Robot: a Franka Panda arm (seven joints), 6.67 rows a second.
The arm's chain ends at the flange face. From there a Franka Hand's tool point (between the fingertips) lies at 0.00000 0.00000 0.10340 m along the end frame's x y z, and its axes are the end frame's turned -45 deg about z.
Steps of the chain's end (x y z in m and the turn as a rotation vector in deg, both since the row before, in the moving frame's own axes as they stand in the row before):
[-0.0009 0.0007 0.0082 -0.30 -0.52 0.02]
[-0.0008 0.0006 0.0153 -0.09 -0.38 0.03]
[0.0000 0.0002 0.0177 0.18 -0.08 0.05]
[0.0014 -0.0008 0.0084 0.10 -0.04 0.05]
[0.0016 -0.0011 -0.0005 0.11 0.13 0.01]
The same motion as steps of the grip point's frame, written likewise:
[-0.0022 -0.0004 0.0082 0.16 -0.58 0.02]
[-0.0016 -0.0005 0.0153 0.21 -0.33 0.03]
[0.0000 -0.0002 0.0177 0.18 0.07 0.05]
[0.0016 0.0002 0.0084 0.10 0.04 0.05]
[0.0022 0.0004 -0.0005 -0.01 0.17 0.01]

